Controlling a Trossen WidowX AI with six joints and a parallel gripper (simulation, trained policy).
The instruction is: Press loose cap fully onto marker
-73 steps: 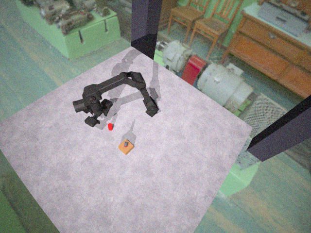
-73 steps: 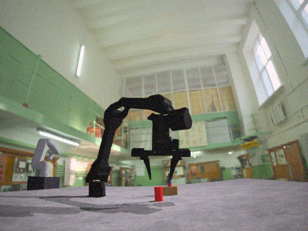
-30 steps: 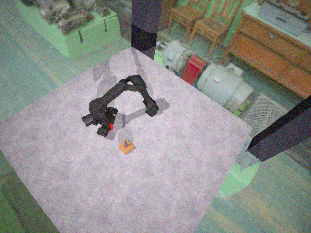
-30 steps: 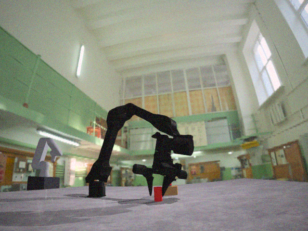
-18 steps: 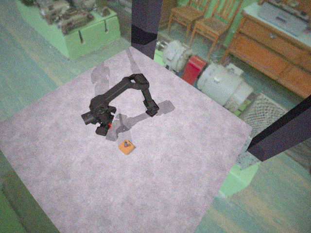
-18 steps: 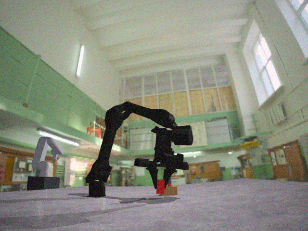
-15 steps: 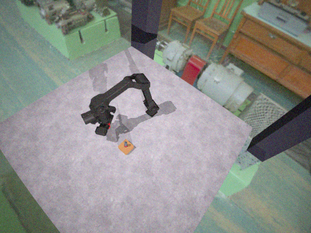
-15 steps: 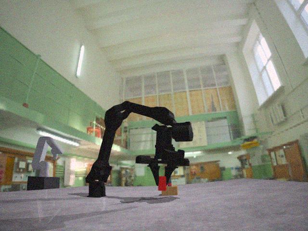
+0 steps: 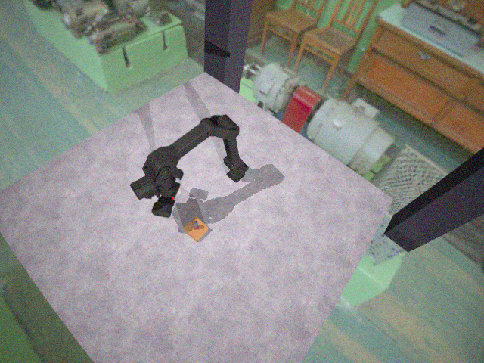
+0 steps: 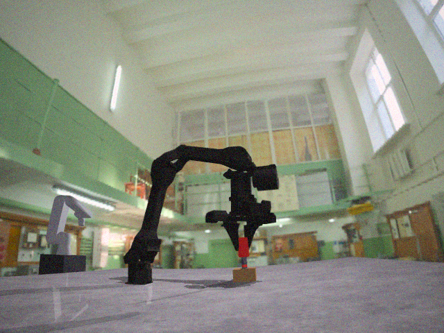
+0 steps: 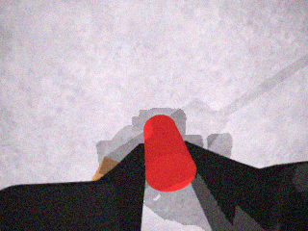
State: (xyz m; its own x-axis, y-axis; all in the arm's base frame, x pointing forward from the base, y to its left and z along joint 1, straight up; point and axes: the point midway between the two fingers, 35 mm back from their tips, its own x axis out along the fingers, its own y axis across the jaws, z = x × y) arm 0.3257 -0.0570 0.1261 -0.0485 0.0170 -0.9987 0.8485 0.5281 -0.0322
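My gripper tip is now 1 cm past the holder block, 12 cm to the right of it and 7 cm above it. Round my gripper tip: red cap (1 cm above).
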